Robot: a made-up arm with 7 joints. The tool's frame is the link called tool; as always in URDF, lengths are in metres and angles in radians.
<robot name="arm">
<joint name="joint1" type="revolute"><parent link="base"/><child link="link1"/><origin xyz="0.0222 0.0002 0.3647" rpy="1.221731 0 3.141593"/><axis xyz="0 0 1"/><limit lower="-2" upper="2.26" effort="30" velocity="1.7"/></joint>
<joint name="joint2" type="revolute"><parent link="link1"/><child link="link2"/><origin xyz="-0.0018 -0.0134 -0.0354" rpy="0 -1.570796 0"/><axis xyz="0 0 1"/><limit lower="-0.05" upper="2.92" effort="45" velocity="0.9"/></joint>
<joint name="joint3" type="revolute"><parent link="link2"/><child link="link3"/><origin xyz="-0.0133 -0.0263 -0.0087" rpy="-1.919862 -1.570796 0"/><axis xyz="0 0 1"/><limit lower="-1.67" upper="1.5" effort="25" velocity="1.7"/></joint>
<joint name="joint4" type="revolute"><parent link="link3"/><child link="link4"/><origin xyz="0.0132 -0.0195 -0.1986" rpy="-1.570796 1.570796 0"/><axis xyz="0 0 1"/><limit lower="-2.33" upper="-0.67" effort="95" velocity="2.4"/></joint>
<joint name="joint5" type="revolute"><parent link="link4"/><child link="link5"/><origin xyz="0.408 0.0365 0.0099" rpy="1.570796 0 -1.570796"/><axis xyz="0 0 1"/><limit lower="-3.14" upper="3.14" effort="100" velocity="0.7"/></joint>
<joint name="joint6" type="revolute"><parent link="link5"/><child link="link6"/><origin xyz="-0.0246 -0.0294 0.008" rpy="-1.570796 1.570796 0"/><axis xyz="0 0 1"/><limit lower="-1.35" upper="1.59" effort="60" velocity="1.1"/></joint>
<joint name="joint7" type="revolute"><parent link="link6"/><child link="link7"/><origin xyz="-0.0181 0.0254 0.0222" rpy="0 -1.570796 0"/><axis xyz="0 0 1"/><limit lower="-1.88" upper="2.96" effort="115" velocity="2.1"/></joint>
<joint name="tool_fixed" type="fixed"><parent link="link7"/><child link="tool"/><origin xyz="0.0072 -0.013 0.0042" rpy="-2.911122 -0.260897 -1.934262"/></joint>
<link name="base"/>
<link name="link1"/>
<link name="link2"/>
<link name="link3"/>
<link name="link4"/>
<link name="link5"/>
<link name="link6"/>
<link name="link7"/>
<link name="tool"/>
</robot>
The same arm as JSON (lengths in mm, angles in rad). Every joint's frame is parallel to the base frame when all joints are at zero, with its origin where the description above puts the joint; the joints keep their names.
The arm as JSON. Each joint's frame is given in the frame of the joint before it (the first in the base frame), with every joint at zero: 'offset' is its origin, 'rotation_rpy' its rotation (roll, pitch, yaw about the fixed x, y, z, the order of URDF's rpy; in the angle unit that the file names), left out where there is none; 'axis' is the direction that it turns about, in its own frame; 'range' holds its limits. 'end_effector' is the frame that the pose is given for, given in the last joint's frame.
{
  "length_unit": "mm",
  "angle_unit": "rad",
  "chain": [
    {
      "id": "joint1",
      "offset": [
        22.2,
        0.2,
        364.7
      ],
      "axis": [
        0.0,
        0.9397,
        0.342
      ],
      "range": [
        -2.0,
        2.26
      ]
    },
    {
      "id": "joint2",
      "offset": [
        1.8,
        -28.7,
        -24.7
      ],
      "axis": [
        1.0,
        0.0,
        0.0
      ],
      "range": [
        -0.05,
        2.92
      ]
    },
    {
      "id": "joint3",
      "offset": [
        -8.7,
        -3.5,
        -29.3
      ],
      "axis": [
        0.0,
        0.0,
        1.0
      ],
      "range": [
        -1.67,
        1.5
      ]
    },
    {
      "id": "joint4",
      "offset": [
        13.2,
        -19.5,
        -198.6
      ],
      "axis": [
        0.0,
        1.0,
        0.0
      ],
      "range": [
        -2.33,
        -0.67
      ]
    },
    {
      "id": "joint5",
      "offset": [
        -36.5,
        9.9,
        -408.0
      ],
      "axis": [
        0.0,
        0.0,
        1.0
      ],
      "range": [
        -3.14,
        3.14
      ]
    },
    {
      "id": "joint6",
      "offset": [
        -24.6,
        -29.4,
        8.0
      ],
      "axis": [
        0.0,
        1.0,
        0.0
      ],
      "range": [
        -1.35,
        1.59
      ]
    },
    {
      "id": "joint7",
      "offset": [
        -25.4,
        22.2,
        18.1
      ],
      "axis": [
        0.0,
        0.0,
        1.0
      ],
      "range": [
        -1.88,
        2.96
      ]
    }
  ],
  "end_effector": {
    "offset": [
      13.0,
      7.2,
      4.2
    ],
    "rotation_rpy": [
      -2.9111,
      -0.2609,
      -0.3635
    ]
  }
}

